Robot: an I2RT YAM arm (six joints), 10 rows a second.
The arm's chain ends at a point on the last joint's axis. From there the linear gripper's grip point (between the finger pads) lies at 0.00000 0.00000 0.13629 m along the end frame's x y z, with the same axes.
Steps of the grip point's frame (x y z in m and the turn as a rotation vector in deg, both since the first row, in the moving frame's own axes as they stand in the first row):
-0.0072 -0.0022 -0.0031 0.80 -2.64 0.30
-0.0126 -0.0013 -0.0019 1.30 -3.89 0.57
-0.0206 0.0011 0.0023 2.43 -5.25 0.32
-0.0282 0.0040 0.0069 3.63 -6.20 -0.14
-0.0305 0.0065 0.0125 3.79 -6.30 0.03
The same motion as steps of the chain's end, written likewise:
-0.0009 -0.0003 -0.0029 0.80 -2.64 0.30
-0.0034 0.0018 -0.0016 1.30 -3.89 0.57
-0.0081 0.0069 0.0030 2.43 -5.25 0.32
-0.0135 0.0126 0.0080 3.63 -6.20 -0.14
-0.0156 0.0155 0.0136 3.79 -6.30 0.03

